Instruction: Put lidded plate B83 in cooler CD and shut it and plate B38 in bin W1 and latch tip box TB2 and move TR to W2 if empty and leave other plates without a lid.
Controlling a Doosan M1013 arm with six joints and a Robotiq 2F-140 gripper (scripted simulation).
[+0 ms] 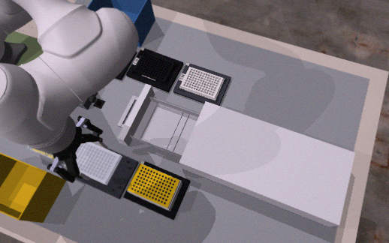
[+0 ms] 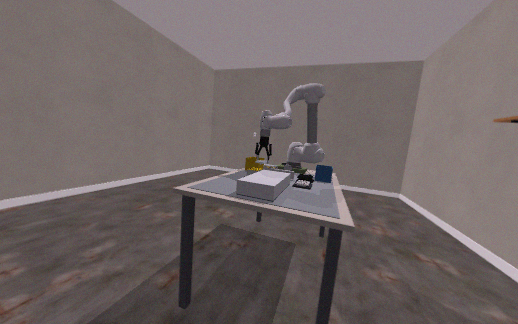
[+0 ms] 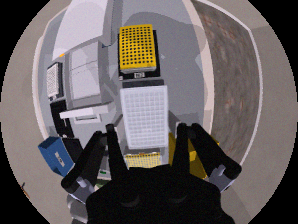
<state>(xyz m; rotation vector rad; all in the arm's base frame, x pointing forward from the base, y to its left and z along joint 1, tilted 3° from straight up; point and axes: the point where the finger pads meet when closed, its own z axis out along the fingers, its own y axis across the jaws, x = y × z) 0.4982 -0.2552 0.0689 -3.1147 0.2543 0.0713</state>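
Right now my hand is 160 mm short of the cooler drawer, 170 mm to the right of it and 100 mm above it. From my hand the other things lie so: yellow tip rack (160 mm ahead, 20 mm to the right, 80 mm below); flat grey lid (10 mm below); clear assay plate (20 mm below).
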